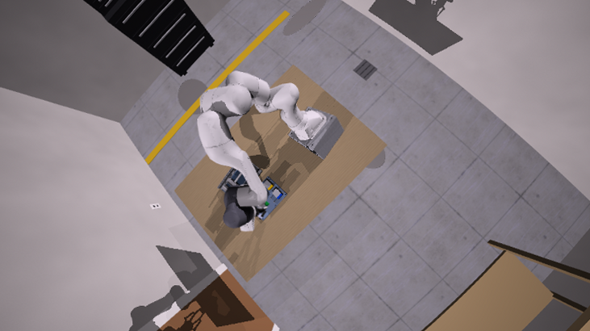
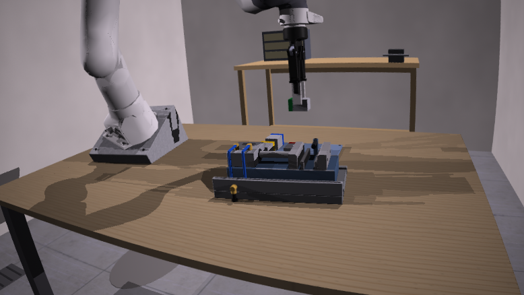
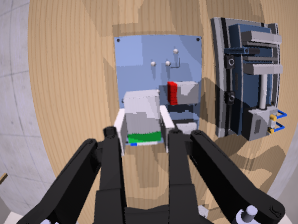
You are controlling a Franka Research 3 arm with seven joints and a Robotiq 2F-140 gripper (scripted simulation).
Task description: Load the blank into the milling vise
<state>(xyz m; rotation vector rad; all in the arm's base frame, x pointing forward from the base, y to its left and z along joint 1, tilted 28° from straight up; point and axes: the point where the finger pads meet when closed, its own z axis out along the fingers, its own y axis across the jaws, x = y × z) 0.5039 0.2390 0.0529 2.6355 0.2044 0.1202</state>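
Right now my hand is 4 cm above the green-ended blank. Also, from my hand: blue-ended blank 9 cm behind, 1 cm to the right, 16 cm below; then red-ended blank 1 cm ahead, 9 cm to the right, 16 cm below; then blue infeed plate 5 cm to the right, 18 cm below.
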